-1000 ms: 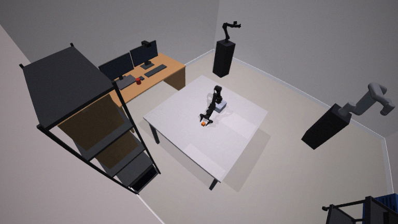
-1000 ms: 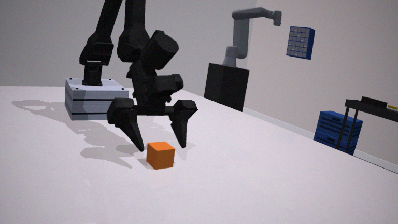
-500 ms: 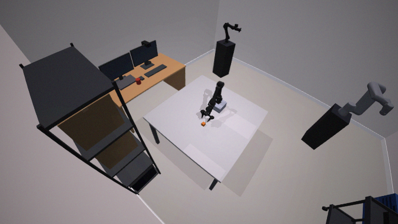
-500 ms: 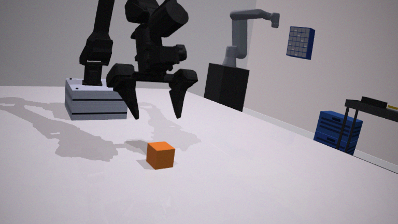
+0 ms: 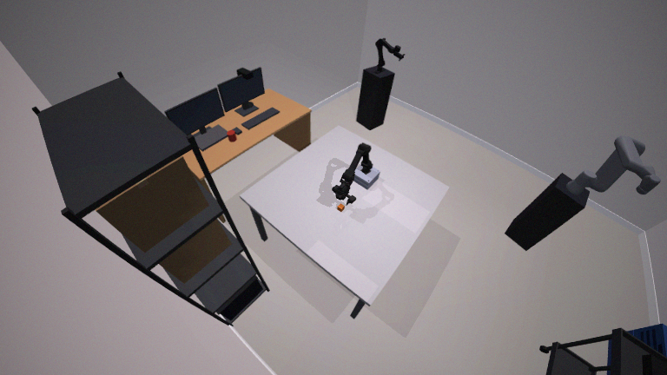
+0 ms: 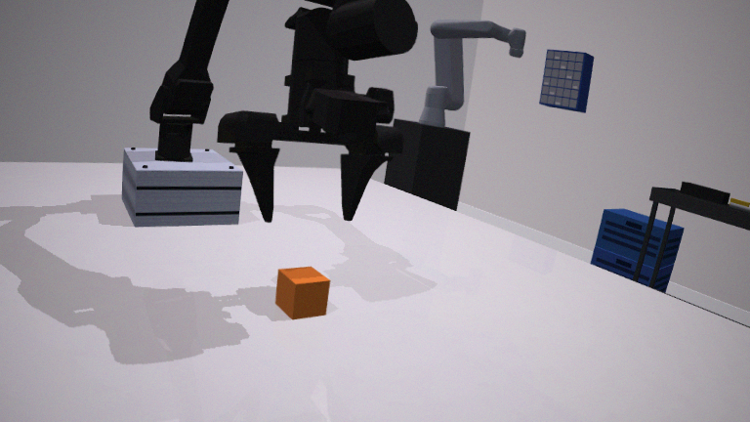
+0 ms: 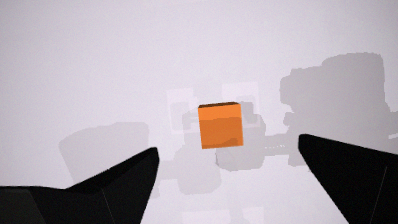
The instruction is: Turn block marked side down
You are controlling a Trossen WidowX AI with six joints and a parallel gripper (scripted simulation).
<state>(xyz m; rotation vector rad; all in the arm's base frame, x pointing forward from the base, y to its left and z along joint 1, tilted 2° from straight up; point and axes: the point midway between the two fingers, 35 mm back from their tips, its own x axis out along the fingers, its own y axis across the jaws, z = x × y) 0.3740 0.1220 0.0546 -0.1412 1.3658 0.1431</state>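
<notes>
The block is 8 cm below my gripper tip and 1 cm behind it.
</notes>
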